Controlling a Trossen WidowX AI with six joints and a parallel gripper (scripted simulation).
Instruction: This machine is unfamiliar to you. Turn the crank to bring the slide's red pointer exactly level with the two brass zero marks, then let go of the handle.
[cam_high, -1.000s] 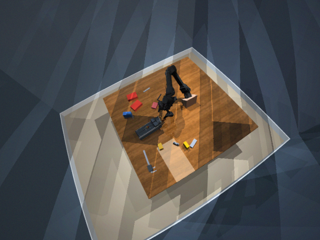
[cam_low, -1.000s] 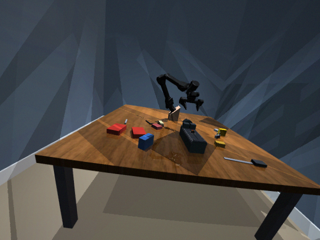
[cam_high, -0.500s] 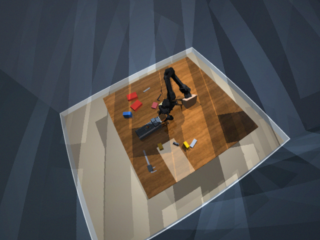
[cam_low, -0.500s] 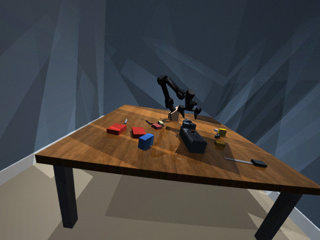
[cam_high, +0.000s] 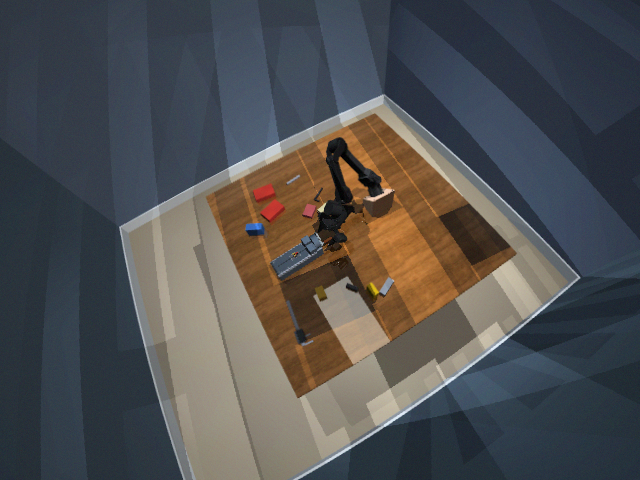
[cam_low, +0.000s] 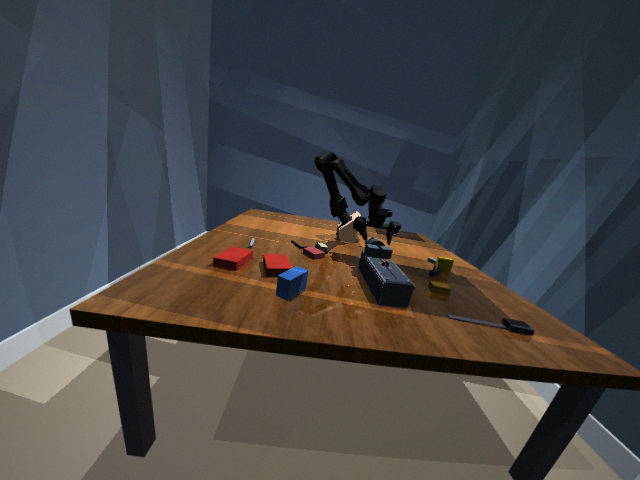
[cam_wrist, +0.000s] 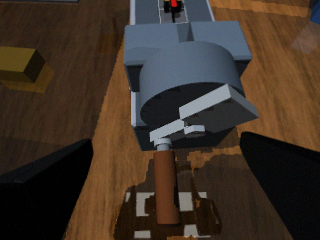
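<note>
The brown crank handle is 2 cm behind my gripper tip and 3 cm below it. Round my gripper tip: pink block (1 cm behind, 24 cm to the right, 9 cm below); then ochre block (12 cm ahead, 22 cm to the left, 9 cm below); then red pointer (15 cm ahead, 1 cm to the left, 2 cm below).
</note>
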